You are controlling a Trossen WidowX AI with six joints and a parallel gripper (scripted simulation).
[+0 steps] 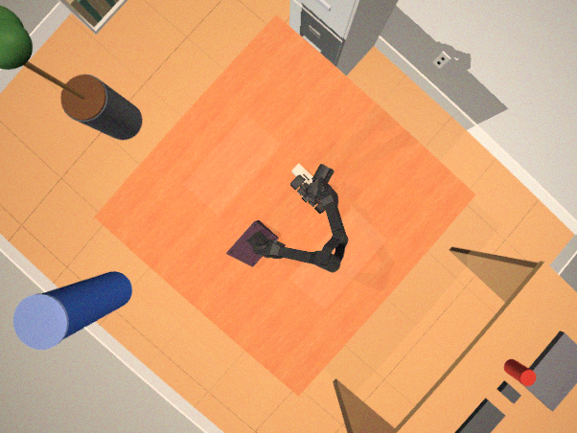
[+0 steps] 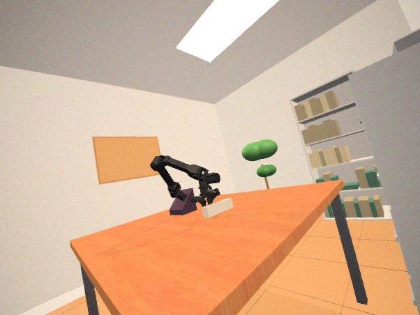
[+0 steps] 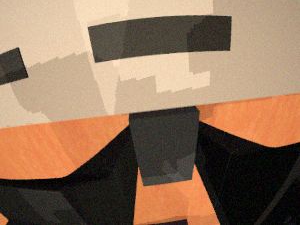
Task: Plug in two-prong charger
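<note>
The two-prong charger lies 2 cm ahead of my gripper tip and 1 cm above it.
</note>
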